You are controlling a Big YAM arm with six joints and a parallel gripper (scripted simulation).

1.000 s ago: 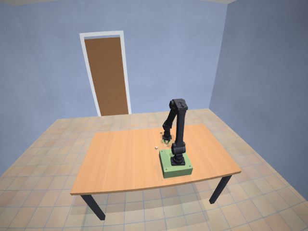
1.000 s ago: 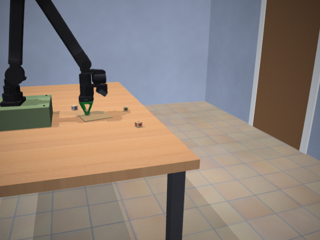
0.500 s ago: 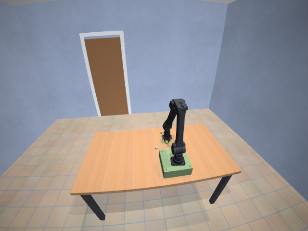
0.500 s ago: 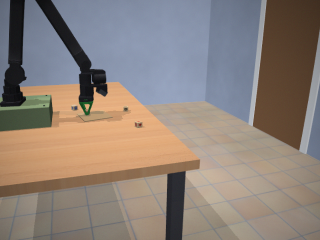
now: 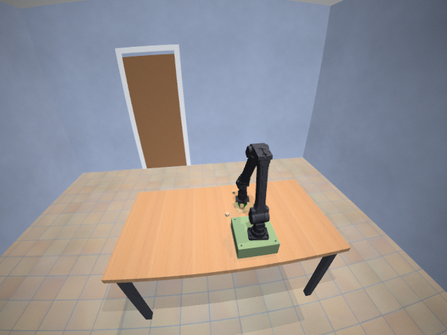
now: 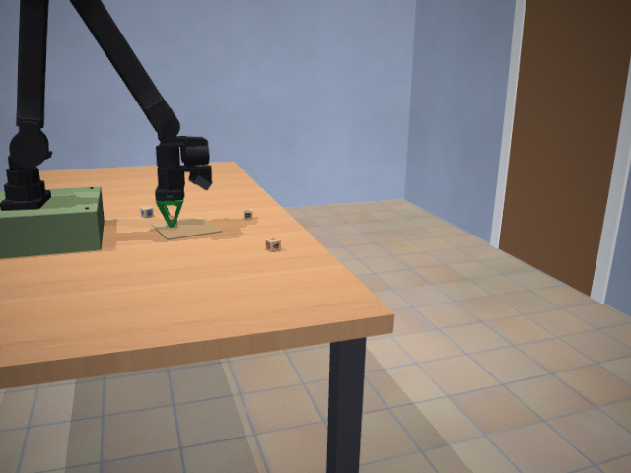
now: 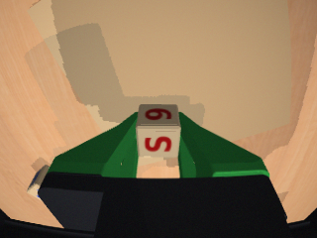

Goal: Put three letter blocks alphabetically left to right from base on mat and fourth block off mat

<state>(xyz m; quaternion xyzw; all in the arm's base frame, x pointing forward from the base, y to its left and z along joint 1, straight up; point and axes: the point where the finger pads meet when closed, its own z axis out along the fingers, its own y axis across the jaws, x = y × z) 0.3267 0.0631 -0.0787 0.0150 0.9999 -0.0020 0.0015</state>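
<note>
My hand is 4 cm short of the tan mat, 2 cm to the left of it and 1 cm above it.
</note>
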